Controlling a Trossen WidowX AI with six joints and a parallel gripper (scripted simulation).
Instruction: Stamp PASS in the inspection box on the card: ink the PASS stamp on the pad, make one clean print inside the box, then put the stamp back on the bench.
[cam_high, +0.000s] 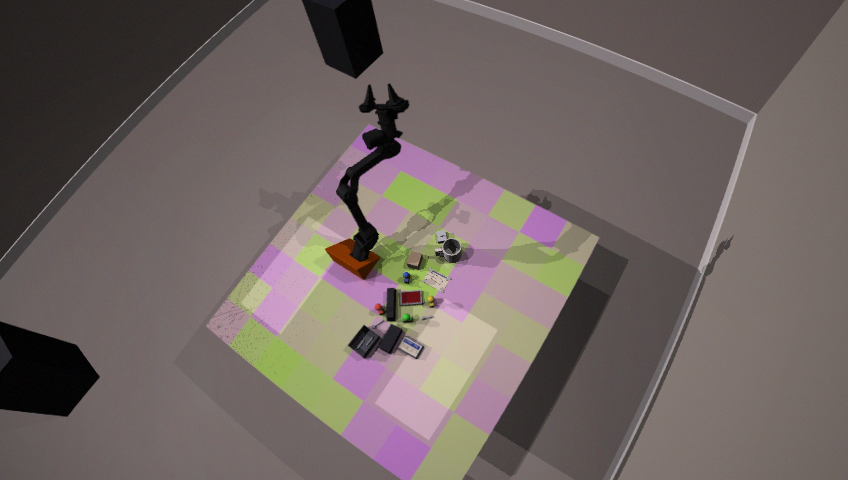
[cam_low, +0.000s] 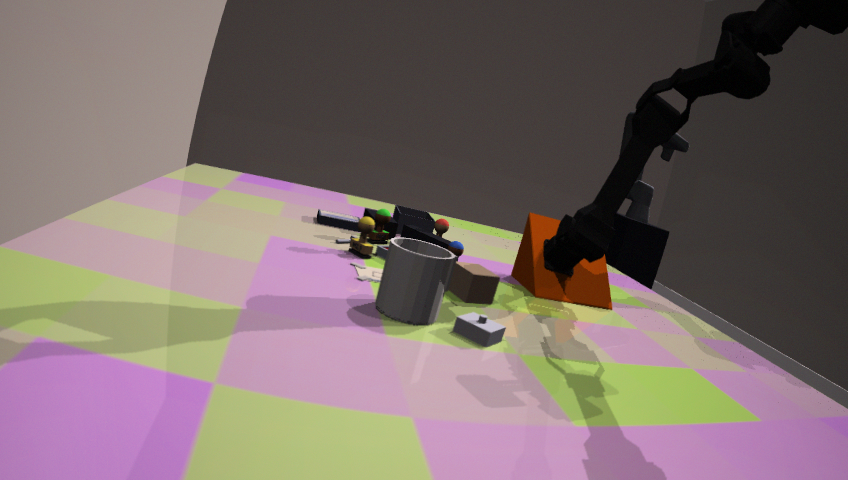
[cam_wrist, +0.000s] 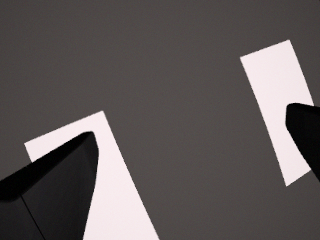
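My gripper tip is now 440 mm short of the green-knobbed stamp, 530 mm to the left of it and 640 mm above it. From my gripper tip the other things lie so: grey cup 410 mm ahead, 190 mm to the right, 620 mm below; brown block 300 mm ahead, 300 mm to the right, 640 mm below; grey box 330 mm ahead, 140 mm to the right, 640 mm below.
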